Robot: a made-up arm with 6 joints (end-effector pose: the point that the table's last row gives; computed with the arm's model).
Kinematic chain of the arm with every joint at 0, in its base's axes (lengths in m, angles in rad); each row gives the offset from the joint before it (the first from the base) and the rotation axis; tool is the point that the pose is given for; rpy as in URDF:
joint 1: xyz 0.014 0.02 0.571 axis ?
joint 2: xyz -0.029 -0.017 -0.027 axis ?
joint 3: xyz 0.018 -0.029 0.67 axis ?
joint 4: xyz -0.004 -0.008 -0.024 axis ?
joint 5: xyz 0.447 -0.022 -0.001 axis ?
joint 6: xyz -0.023 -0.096 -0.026 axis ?
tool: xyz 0.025 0.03 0 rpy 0.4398 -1.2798 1.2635
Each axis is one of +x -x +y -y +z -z.
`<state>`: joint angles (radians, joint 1 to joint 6).
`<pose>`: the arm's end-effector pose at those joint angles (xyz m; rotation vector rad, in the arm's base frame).
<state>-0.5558 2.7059 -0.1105 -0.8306 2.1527 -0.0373</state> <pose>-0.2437 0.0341 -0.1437 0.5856 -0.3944 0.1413</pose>
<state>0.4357 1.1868 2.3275 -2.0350 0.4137 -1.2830</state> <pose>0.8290 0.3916 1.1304 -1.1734 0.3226 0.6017</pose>
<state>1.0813 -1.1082 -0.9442 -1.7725 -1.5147 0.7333</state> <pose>-0.0587 -0.1789 0.8089 -1.7907 -1.1025 -1.0553</pose>
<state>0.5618 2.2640 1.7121 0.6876 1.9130 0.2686</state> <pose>0.8376 0.4025 -0.1109 -0.1867 1.0871 -2.6646</pose>
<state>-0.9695 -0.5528 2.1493 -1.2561 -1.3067 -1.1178</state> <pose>-0.4595 0.5619 1.4255 1.3125 -0.8256 2.1791</pose>
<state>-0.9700 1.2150 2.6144 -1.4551 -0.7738 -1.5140</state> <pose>0.4210 -0.6939 1.1774 -1.9548 1.3283 -0.7995</pose>
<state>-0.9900 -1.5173 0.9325 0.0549 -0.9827 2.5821</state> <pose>-0.6928 0.7349 0.8912 -1.2887 0.5047 -0.6235</pose>
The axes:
joint 1: +z
joint 2: +y
joint 3: -y
joint 4: -x
joint 5: -y
joint 6: -x

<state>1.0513 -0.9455 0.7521 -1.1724 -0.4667 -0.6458</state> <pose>-0.1650 -0.4585 1.4029 -1.5378 -0.0045 -0.8314</pose>
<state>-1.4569 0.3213 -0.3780 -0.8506 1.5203 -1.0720</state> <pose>-0.0545 -0.4643 0.8116 -1.0826 -2.4686 0.7436</pose>
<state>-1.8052 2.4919 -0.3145 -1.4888 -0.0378 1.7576</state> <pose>0.0311 0.1251 -0.0027 -2.6724 0.6129 1.5118</pose>
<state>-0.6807 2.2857 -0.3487 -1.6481 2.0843 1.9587</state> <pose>-0.0599 -0.0117 -0.0107 0.0329 1.7914 -0.6442</pose>
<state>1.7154 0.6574 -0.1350 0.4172 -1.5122 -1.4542</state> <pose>0.0680 0.7581 0.7591 0.8417 0.3458 0.5937</pose>
